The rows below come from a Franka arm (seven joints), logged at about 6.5 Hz.
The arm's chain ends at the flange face. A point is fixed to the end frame.
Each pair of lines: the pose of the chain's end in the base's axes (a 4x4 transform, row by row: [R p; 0 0 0 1], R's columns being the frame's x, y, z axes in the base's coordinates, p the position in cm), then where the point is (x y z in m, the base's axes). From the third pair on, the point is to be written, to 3 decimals.
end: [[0.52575 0.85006 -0.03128 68.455], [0.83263 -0.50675 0.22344 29.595], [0.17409 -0.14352 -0.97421 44.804], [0 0 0 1]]
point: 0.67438 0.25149 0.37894
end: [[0.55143 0.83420 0.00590 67.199], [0.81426 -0.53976 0.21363 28.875], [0.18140 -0.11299 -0.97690 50.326], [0 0 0 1]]
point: 0.66219 0.24393 0.43434
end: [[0.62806 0.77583 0.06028 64.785], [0.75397 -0.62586 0.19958 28.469], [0.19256 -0.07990 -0.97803 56.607], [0 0 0 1]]
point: 0.636 0.240 0.497
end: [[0.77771 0.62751 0.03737 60.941], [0.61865 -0.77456 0.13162 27.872], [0.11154 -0.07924 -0.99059 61.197], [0 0 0 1]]
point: 0.584 0.234 0.547
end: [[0.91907 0.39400 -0.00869 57.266], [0.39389 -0.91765 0.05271 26.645], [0.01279 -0.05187 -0.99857 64.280], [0 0 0 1]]
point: 0.532 0.226 0.583
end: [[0.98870 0.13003 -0.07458 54.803], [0.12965 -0.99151 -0.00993 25.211], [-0.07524 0.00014 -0.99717 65.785], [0 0 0 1]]
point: 0.493 0.221 0.604
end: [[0.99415 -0.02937 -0.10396 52.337], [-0.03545 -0.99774 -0.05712 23.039], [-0.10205 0.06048 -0.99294 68.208], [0 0 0 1]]
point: 0.463 0.205 0.632
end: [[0.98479 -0.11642 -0.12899 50.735], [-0.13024 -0.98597 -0.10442 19.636], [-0.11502 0.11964 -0.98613 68.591], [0 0 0 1]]
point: 0.444 0.174 0.638
